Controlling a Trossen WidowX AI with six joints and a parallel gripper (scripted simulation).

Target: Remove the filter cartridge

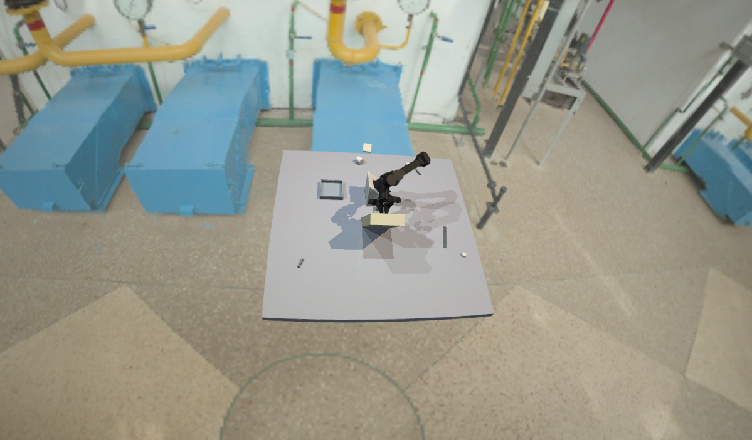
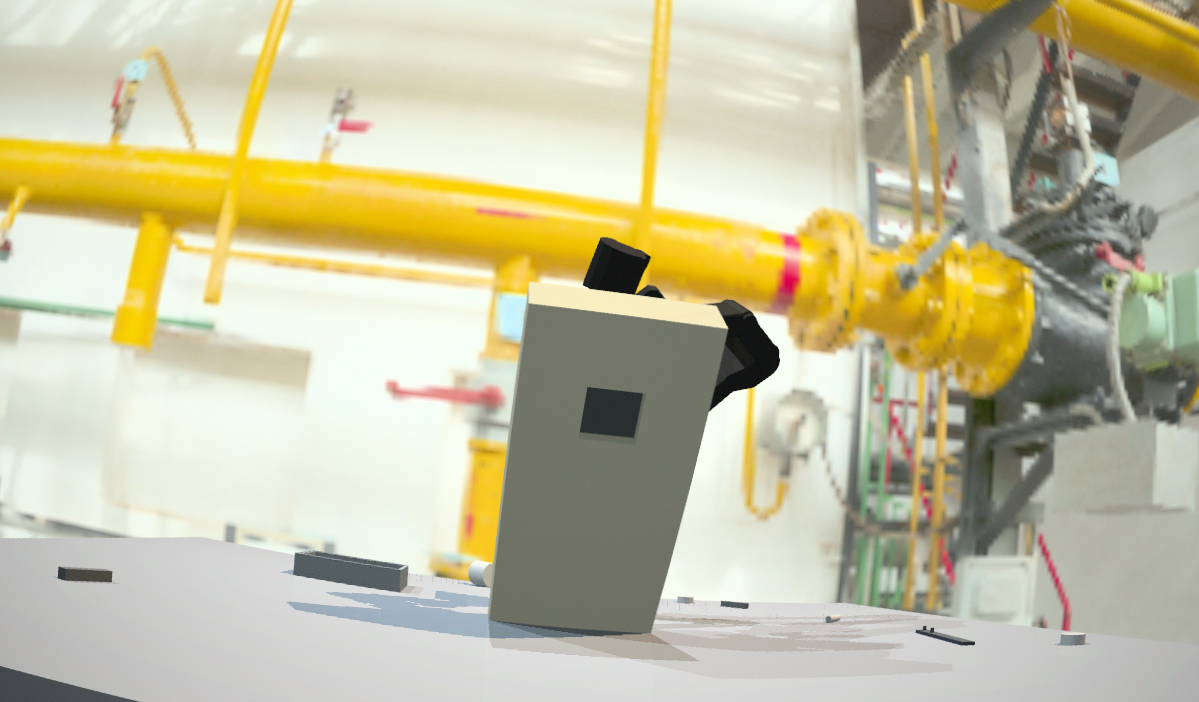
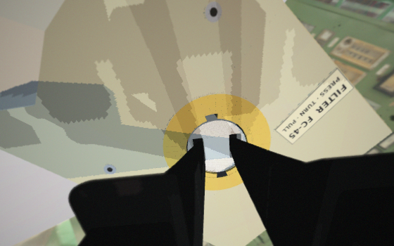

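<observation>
My gripper tip is now 80 mm above the service panel and 40 mm past it.
</observation>
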